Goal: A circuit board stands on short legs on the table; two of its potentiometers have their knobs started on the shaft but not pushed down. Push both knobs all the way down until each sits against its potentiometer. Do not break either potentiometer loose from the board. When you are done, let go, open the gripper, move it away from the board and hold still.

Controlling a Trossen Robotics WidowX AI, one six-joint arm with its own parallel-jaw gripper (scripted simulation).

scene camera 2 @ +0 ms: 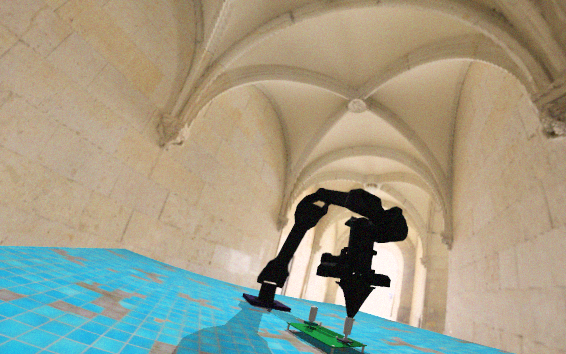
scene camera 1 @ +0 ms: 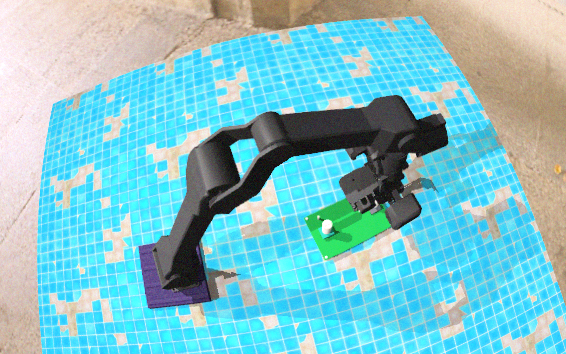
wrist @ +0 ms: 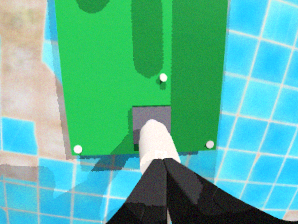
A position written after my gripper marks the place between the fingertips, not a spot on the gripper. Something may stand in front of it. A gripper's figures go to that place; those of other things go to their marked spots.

My gripper [wrist: 162,167]: 0.10 m from the lens. A white knob [wrist: 155,142] is 0.10 m from the lens.
